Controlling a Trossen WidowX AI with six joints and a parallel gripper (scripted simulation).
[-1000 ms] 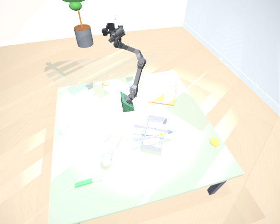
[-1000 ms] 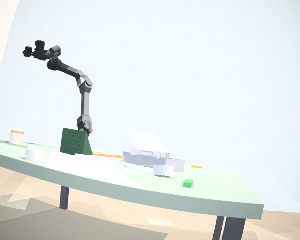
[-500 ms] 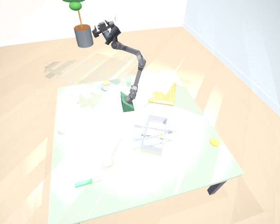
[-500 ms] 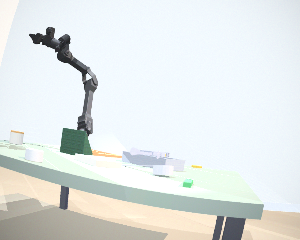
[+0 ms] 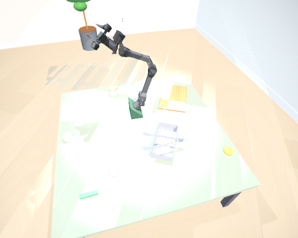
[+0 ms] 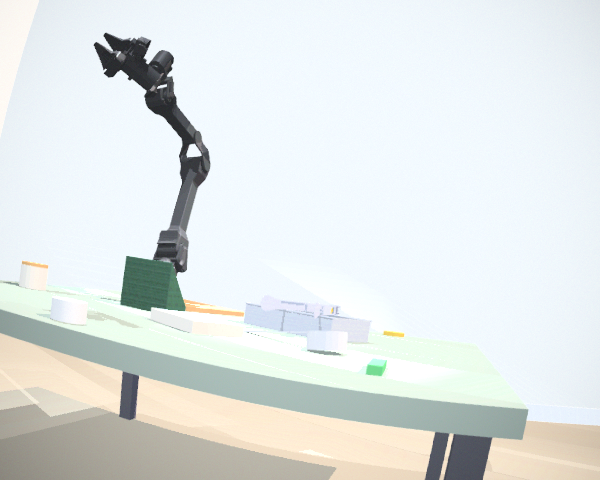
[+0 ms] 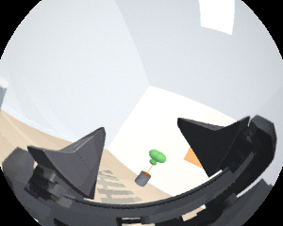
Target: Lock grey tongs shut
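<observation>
Now: the roasting tin 64 cm below my gripper tip, 52 cm ahead of it and 43 cm to the left of it. Also, from my gripper tip: wooden board: 66 cm below, 63 cm to the left, 1 cm ahead; white cylinder: 65 cm below, 36 cm ahead, 30 cm to the right; pale flat block: 66 cm below, 42 cm ahead, 3 cm to the left.
</observation>
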